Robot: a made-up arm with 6 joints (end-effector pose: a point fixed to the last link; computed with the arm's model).
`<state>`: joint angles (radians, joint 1 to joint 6).
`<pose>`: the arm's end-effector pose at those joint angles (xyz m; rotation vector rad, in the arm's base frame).
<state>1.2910 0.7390 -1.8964 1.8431 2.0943 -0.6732</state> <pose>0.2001 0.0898 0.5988 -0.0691 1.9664 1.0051</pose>
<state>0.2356 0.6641 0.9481 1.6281 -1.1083 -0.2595</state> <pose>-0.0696 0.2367 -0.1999 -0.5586 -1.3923 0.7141</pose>
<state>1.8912 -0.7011 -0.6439 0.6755 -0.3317 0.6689</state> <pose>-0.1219 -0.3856 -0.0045 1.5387 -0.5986 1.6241</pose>
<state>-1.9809 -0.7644 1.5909 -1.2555 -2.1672 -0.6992</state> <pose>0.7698 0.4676 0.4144 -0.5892 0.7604 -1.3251</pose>
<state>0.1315 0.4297 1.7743 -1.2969 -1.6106 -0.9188</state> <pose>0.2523 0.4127 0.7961 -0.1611 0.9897 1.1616</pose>
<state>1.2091 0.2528 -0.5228 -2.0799 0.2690 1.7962</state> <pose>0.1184 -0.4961 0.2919 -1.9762 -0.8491 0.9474</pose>
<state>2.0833 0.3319 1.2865 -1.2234 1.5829 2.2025</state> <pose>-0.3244 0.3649 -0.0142 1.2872 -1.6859 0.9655</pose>
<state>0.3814 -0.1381 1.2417 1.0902 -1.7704 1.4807</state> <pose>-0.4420 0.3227 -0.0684 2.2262 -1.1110 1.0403</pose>
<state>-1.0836 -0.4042 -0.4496 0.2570 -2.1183 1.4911</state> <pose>0.6074 0.1859 0.5587 0.6465 2.6022 1.1114</pose>
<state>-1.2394 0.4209 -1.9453 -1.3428 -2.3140 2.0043</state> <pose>-0.1200 0.3408 0.9321 1.2979 0.5419 -0.1252</pose>
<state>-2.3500 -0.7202 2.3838 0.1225 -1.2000 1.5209</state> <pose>0.2031 0.5526 0.3152 1.1003 -0.7523 -0.4069</pose>
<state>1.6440 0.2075 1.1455 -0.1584 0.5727 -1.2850</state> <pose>0.2002 0.2551 0.2788 -1.0420 0.6039 -2.1366</pose>
